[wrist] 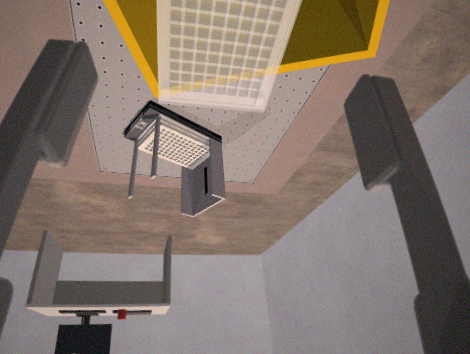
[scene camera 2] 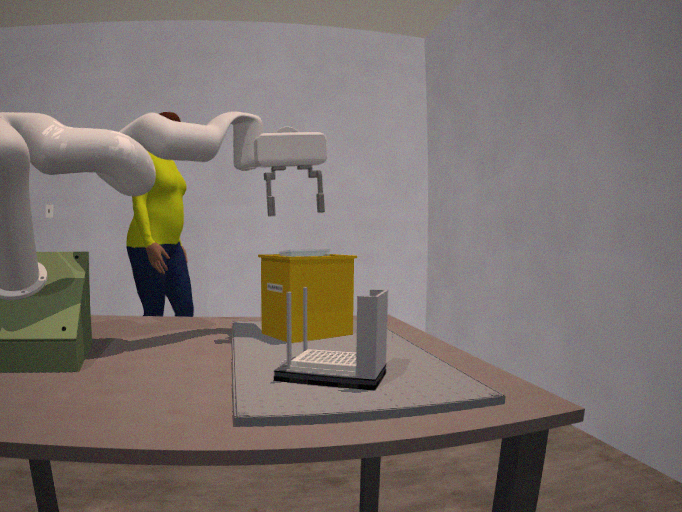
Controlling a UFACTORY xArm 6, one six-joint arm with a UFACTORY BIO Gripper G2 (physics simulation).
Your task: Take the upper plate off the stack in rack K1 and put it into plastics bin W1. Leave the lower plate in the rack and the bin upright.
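The upper plate, clear with a grid of wells, lies across the top of yellow bin W1. It sits at rim height, and its near end sticks out past the rim in the wrist view; its far end is cut off there. The bin stands upright. My gripper is open and empty, hanging above the bin and the plate with a gap. The lower plate, off-white, lies flat on the base of rack K1, inside its column and rods.
The rack's grey column and two thin rods stand up in front of the bin. Both stand on a grey perforated mat on the brown table. A person in yellow stands behind the arm. The arm's green base is at the left.
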